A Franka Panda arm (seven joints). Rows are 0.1 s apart.
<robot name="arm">
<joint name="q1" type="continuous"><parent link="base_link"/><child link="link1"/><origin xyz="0 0 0.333" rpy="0 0 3.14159"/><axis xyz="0 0 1"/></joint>
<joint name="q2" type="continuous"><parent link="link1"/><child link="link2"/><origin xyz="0 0 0" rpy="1.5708 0 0"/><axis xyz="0 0 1"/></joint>
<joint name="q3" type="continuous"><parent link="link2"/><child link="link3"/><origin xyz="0 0.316 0" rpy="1.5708 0 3.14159"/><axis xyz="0 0 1"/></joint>
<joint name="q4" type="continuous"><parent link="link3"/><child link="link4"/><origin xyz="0.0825 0 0" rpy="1.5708 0 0"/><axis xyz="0 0 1"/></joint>
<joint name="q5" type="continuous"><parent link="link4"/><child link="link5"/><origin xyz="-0.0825 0.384 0" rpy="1.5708 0 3.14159"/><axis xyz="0 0 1"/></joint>
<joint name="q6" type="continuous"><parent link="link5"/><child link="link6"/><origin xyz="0 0 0" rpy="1.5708 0 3.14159"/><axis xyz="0 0 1"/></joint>
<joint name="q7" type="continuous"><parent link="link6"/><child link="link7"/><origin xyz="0.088 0 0" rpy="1.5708 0 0"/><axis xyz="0 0 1"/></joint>
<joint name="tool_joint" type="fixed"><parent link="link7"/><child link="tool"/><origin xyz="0 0 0.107"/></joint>
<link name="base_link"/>
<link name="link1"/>
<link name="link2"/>
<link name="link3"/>
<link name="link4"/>
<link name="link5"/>
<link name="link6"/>
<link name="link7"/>
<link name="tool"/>
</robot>
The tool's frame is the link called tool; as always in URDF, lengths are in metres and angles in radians. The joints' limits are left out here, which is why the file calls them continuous.
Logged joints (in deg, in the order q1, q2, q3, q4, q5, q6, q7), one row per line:
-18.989 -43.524 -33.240 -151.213 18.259 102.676 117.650
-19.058 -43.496 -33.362 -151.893 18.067 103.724 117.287
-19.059 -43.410 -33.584 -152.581 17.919 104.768 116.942
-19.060 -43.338 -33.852 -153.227 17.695 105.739 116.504
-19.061 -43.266 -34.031 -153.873 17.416 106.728 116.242
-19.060 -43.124 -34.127 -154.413 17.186 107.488 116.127
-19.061 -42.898 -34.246 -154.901 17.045 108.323 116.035
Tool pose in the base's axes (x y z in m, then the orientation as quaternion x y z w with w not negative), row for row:
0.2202 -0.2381 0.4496 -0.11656 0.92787 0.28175 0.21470
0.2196 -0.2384 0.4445 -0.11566 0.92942 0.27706 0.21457
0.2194 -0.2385 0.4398 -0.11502 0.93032 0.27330 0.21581
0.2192 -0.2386 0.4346 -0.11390 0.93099 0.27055 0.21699
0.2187 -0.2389 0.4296 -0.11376 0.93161 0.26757 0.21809
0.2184 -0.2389 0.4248 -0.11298 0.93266 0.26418 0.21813
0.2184 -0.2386 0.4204 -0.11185 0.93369 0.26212 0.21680
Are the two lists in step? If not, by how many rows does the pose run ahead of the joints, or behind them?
The pose runs 1 row behind the joints: the pose in row i belongs to the joints in row i - 1.
